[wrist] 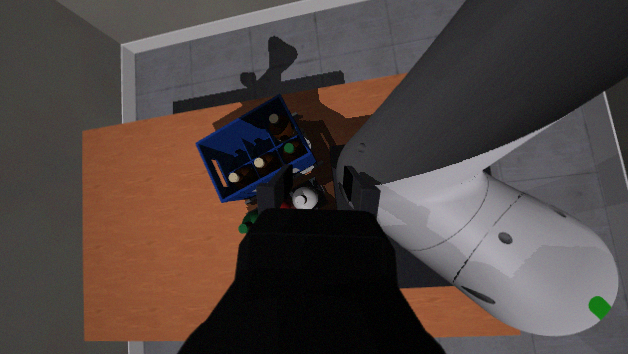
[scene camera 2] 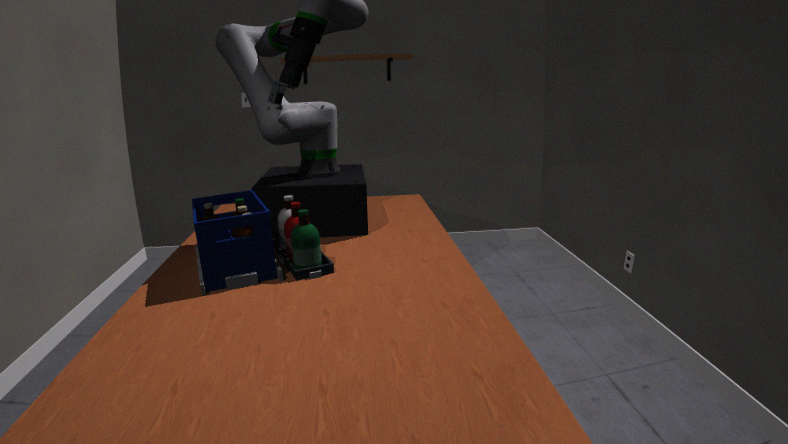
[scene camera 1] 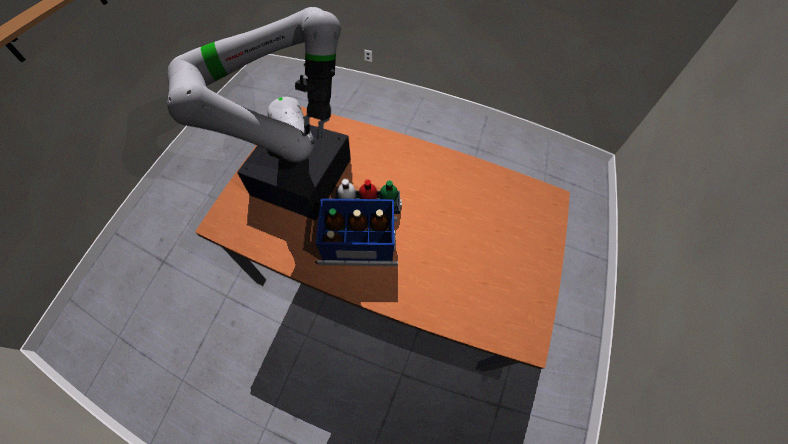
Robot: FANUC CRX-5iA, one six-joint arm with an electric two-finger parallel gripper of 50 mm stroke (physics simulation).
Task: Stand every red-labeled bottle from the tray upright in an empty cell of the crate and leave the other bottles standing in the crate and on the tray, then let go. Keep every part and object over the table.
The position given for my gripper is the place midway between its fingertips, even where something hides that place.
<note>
In view: my gripper point(scene camera 2: 273, 103) and a green bottle point(scene camera 2: 305, 239).
My gripper also shows in the wrist view point(wrist: 318, 175) and in scene camera 1 point(scene camera 1: 313, 136).
</note>
